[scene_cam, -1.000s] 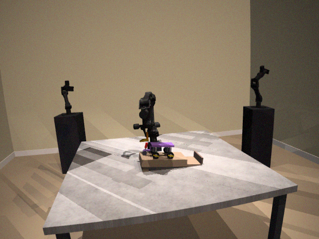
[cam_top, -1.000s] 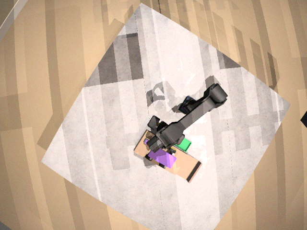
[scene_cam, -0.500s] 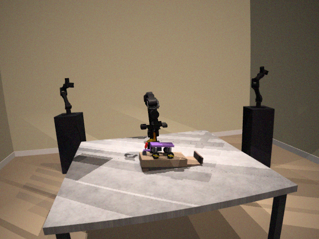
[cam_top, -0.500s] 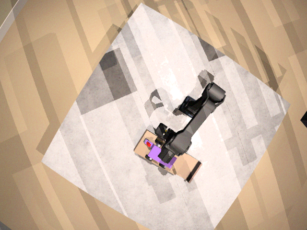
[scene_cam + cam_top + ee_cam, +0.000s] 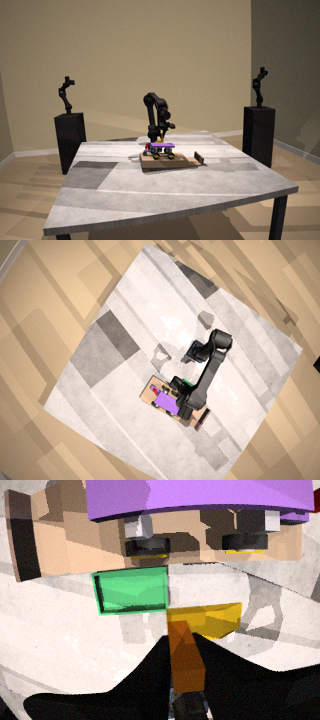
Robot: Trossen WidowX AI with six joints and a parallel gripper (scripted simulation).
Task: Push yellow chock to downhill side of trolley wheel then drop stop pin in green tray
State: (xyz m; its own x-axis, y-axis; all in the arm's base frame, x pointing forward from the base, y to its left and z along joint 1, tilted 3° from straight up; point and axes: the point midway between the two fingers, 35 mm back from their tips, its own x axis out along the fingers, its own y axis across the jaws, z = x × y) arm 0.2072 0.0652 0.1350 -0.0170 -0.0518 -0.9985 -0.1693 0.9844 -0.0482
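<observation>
Right now the red-headed stop pin is 12 cm ahead of my gripper tip, 11 cm to the right of it and 3 cm below it. Also, from my gripper tip: yellow chock: 2 cm to the right, 1 cm below; then tan ramp: 12 cm ahead, 11 cm below; then purple trolley: 12 cm ahead, 1 cm to the right, 5 cm below.
</observation>
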